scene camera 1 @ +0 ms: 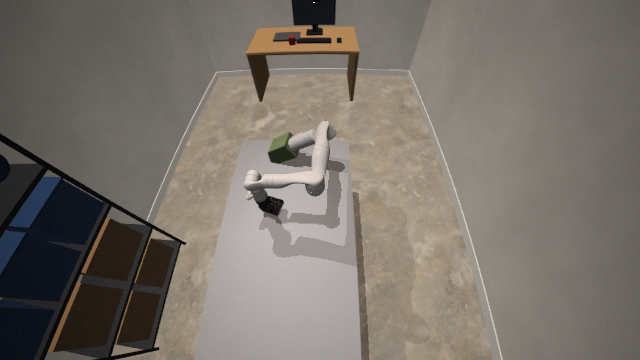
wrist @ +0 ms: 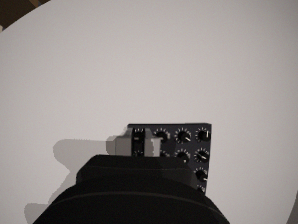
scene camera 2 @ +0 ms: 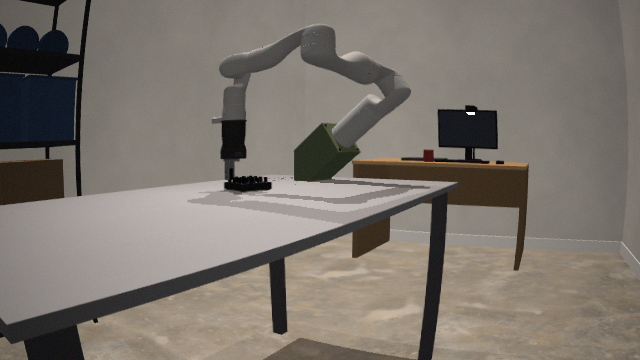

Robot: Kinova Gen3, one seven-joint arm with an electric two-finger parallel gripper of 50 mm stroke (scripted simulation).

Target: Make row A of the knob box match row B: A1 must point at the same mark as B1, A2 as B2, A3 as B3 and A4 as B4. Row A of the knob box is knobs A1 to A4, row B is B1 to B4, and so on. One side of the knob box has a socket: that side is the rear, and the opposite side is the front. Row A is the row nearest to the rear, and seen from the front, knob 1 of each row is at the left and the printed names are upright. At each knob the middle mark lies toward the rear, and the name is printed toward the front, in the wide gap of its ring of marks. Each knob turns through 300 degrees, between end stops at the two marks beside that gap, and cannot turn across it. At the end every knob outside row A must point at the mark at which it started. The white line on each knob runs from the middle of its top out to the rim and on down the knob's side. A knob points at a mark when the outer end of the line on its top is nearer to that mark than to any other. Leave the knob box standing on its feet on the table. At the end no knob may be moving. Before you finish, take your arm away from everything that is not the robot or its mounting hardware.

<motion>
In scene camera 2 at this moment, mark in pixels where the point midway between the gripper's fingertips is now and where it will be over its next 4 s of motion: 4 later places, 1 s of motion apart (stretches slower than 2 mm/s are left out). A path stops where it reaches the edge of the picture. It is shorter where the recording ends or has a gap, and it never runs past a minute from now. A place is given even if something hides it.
My gripper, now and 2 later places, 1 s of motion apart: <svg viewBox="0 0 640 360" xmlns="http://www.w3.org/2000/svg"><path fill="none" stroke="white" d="M229 179L229 168L230 134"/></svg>
</motion>
